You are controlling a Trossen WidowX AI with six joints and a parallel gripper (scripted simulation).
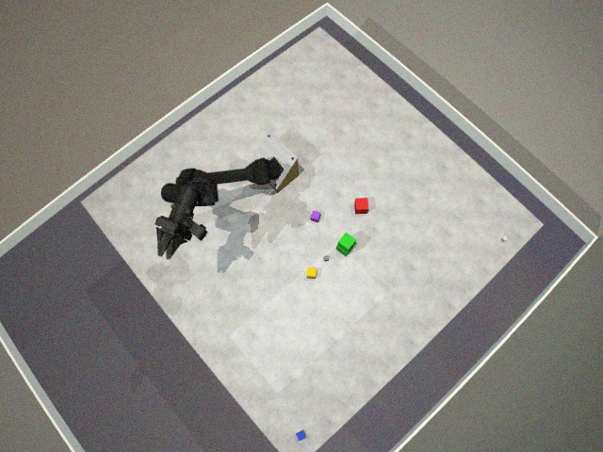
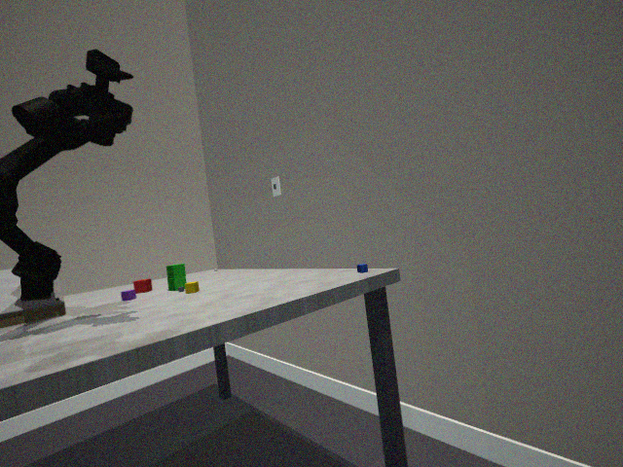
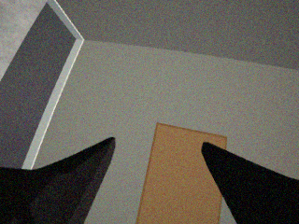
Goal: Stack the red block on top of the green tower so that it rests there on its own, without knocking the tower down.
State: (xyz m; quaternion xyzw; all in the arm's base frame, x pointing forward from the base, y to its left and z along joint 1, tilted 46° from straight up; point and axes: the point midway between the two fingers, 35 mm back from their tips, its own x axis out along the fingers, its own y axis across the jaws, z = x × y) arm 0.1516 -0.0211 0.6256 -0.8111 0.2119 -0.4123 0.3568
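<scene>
Right now the red block is 8 cm ahead of my gripper tip, 68 cm to the left of it and 45 cm below it. Round my gripper tip: grey cube (16 cm ahead, 45 cm to the left, 46 cm below); then yellow block (18 cm ahead, 38 cm to the left, 46 cm below); then purple block (1 cm ahead, 52 cm to the left, 46 cm below).
</scene>
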